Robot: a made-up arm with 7 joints. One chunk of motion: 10 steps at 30 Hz.
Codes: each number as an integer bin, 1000 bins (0 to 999) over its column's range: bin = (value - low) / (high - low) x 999, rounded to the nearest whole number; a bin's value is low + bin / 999 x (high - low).
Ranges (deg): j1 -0.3..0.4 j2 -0.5..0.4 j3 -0.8..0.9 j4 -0.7..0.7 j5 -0.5..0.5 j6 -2..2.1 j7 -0.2..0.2
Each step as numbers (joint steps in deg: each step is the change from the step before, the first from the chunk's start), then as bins.
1 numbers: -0.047 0.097 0.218 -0.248 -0.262 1.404 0.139
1 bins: 361 663 598 323 238 829 847
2 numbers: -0.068 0.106 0.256 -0.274 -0.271 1.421 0.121
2 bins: 331 673 621 304 229 834 802
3 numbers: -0.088 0.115 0.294 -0.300 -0.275 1.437 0.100
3 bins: 303 683 643 285 225 837 749
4 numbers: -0.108 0.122 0.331 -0.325 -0.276 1.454 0.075
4 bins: 274 690 665 268 224 842 687
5 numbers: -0.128 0.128 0.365 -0.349 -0.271 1.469 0.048
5 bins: 245 697 685 250 229 845 619
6 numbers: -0.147 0.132 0.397 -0.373 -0.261 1.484 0.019
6 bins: 218 702 703 233 239 849 547
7 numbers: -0.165 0.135 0.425 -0.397 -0.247 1.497 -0.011
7 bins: 193 705 720 216 253 852 472
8 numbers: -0.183 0.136 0.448 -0.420 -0.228 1.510 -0.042
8 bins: 167 706 733 200 272 855 395
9 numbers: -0.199 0.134 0.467 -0.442 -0.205 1.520 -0.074
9 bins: 144 704 745 184 295 858 315
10 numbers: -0.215 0.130 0.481 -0.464 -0.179 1.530 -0.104
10 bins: 121 699 753 168 321 860 240
